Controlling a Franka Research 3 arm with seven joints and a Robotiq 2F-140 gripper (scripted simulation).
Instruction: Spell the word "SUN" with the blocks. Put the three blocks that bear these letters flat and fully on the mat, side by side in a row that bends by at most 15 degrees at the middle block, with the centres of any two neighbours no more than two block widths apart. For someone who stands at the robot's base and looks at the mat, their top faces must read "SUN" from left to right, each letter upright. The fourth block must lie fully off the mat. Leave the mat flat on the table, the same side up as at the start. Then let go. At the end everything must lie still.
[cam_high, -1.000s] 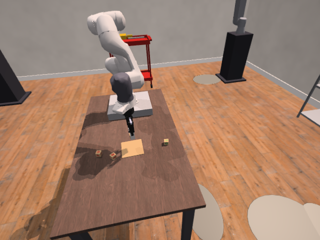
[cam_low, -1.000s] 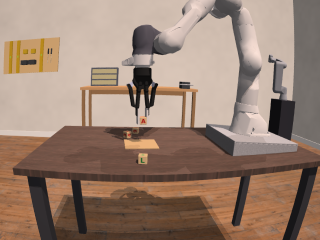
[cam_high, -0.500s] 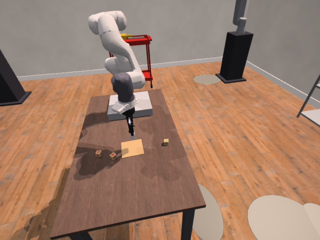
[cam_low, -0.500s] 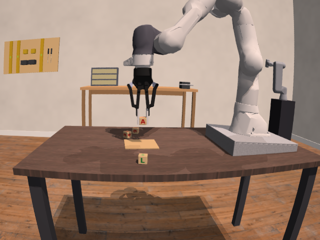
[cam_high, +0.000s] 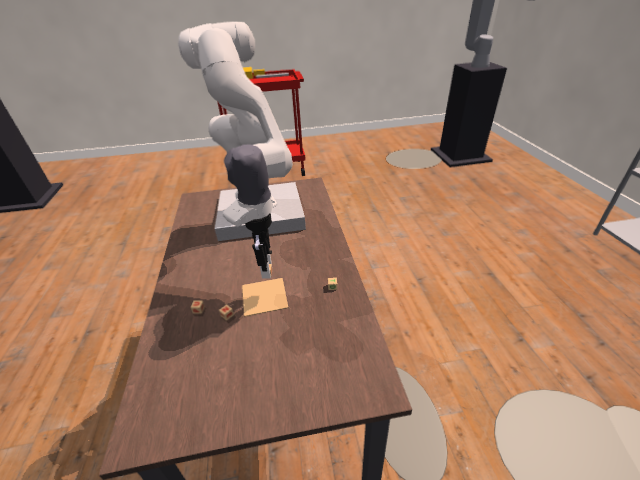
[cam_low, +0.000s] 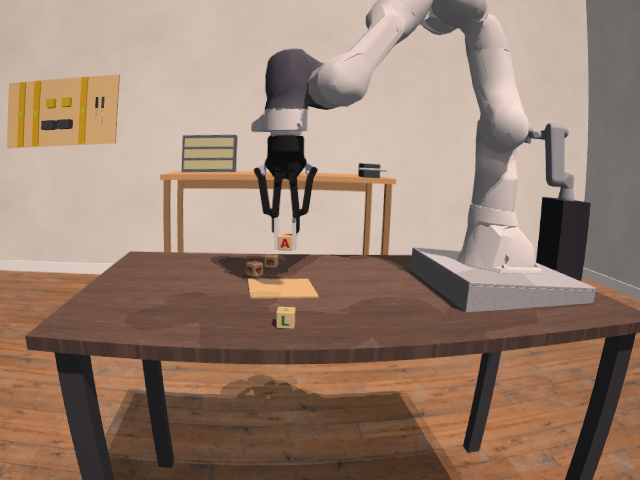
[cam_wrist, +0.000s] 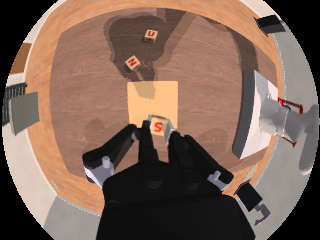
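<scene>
Now: the mat 10 mm ahead of my hand, 20 mm to the right of it and 120 mm below it. Round my hand: S block (20 mm below); N block (60 mm ahead, 140 mm to the right, 110 mm below); green L block (10 mm ahead, 210 mm to the left, 110 mm below).
</scene>
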